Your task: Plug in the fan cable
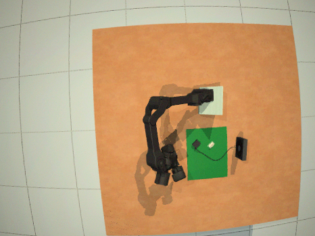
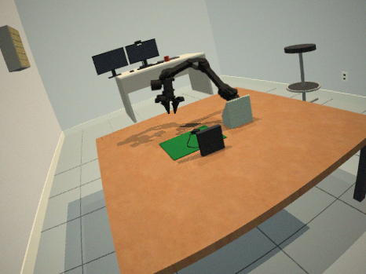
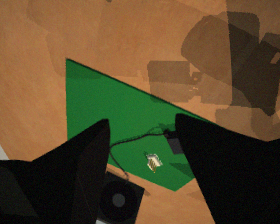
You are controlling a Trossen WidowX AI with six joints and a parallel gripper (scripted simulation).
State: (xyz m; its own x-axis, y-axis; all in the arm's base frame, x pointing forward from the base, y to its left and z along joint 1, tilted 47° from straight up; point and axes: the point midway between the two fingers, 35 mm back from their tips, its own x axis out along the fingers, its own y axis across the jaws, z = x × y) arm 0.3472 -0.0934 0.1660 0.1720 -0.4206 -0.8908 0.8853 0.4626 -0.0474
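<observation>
Now: the dark fan plug 120 mm to the left of my gripper tip, 110 mm below it and 80 mm behind it. From my gripper tip the other things lie so: green board 180 mm to the left, 140 mm below, 20 mm behind; pale fan header 200 mm to the left, 120 mm below, 70 mm behind; black fan 360 mm to the left, 60 mm below, 50 mm behind.
</observation>
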